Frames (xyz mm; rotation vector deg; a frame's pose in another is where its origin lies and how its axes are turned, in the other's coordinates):
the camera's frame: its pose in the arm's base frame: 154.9 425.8 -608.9 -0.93 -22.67 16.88
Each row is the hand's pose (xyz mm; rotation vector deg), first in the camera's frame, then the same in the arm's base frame.
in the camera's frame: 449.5 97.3 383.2 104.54 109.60 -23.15
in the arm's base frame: 377.2 631.6 -92.5 82.96 105.70 2.28
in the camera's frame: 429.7 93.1 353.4 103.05 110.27 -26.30
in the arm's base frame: 372.3 623.1 -127.2 81.97 105.89 -0.82
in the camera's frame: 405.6 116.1 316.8 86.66 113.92 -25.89
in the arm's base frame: 358.6 639.8 -171.8 66.67 105.41 -2.27
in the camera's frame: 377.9 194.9 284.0 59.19 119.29 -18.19
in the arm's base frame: 324.7 708.6 -218.2 39.98 104.88 1.14
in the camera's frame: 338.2 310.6 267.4 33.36 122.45 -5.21
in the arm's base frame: 263.7 808.8 -257.0 13.99 103.67 9.07
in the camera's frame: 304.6 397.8 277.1 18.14 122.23 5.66
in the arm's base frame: 206.0 882.2 -267.0 -1.76 101.52 16.61
